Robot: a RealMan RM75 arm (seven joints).
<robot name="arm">
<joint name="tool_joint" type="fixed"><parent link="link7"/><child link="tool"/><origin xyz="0 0 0" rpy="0 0 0"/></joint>
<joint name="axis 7" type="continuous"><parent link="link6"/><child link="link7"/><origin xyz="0 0 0.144" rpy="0 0 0"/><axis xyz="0 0 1"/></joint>
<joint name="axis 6" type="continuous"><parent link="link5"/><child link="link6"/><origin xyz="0 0 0" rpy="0 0 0"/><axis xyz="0 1 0"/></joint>
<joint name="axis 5" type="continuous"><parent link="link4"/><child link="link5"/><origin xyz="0 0 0.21" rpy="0 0 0"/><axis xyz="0 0 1"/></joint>
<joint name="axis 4" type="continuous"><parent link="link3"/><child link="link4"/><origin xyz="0 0 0" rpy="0 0 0"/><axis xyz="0 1 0"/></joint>
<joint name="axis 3" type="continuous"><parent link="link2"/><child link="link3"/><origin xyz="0 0 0.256" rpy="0 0 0"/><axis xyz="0 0 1"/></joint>
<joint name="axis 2" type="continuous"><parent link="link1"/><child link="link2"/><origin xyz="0 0 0" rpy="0 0 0"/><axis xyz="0 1 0"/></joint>
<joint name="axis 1" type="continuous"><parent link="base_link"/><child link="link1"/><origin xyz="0 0 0.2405" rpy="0 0 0"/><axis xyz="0 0 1"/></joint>
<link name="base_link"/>
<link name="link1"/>
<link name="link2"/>
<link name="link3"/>
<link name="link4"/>
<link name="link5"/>
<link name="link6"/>
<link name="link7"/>
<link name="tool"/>
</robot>
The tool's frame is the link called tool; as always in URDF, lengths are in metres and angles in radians. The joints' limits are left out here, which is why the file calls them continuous.
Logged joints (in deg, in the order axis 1, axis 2, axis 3, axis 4, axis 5, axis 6, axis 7), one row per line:
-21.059 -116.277 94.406 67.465 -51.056 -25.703 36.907
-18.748 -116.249 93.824 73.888 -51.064 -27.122 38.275
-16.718 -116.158 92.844 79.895 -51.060 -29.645 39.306
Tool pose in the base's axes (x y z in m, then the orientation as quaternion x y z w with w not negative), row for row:
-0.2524 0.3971 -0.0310 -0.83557 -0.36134 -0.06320 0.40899
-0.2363 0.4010 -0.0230 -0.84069 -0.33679 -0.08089 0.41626
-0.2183 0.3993 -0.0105 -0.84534 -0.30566 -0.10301 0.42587
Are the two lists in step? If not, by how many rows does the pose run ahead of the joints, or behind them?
The pose runs 2 rows behind the joints: the pose in row i belongs to the joints in row i - 2.
